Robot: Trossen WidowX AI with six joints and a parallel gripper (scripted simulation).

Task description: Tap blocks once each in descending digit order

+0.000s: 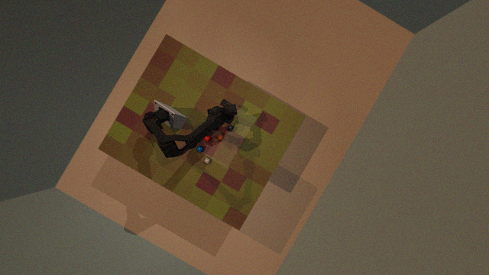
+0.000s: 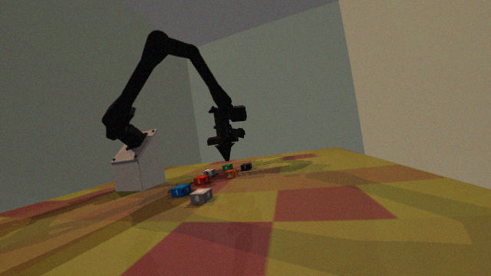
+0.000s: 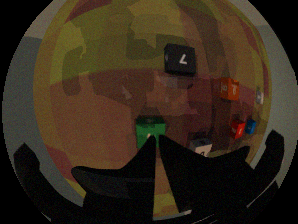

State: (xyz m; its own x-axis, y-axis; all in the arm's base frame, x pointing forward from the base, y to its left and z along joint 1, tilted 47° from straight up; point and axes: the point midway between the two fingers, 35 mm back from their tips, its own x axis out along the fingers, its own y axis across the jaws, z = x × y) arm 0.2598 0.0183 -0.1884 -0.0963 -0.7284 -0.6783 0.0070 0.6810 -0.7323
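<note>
Right now my gripper tip is 1 cm past the green block and 2 cm above it. Also, from my gripper tip: black block (8 cm ahead, 3 cm to the right, 2 cm below); then orange block (5 cm ahead, 12 cm to the right, 2 cm below); then white block (5 cm behind, 7 cm to the right, 2 cm below).
</note>
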